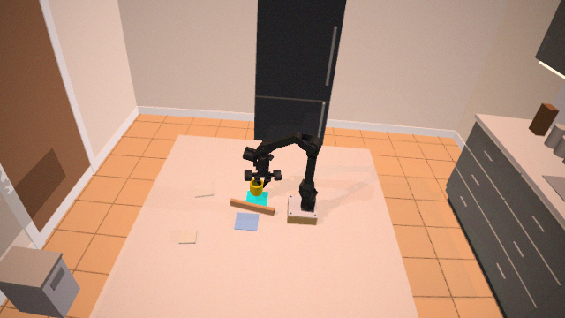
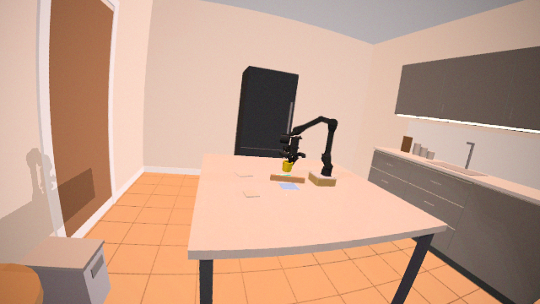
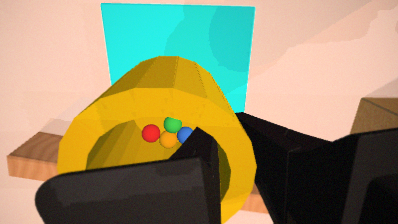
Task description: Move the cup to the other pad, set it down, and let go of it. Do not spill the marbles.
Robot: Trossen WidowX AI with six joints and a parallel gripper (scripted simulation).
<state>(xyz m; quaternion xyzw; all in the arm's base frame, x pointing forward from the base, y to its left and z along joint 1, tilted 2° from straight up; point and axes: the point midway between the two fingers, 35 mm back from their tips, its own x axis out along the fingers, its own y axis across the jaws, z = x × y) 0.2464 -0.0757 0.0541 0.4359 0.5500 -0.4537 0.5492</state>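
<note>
The cyan pad is 90 mm below my gripper tip and 20 mm ahead of it. From my gripper tip the other things lie so: orange marble (30 mm ahead, 20 mm to the left, 20 mm below); yellow cup (20 mm ahead, 10 mm to the left); wooden bar (90 mm to the left, 70 mm below, 40 mm ahead).
</note>
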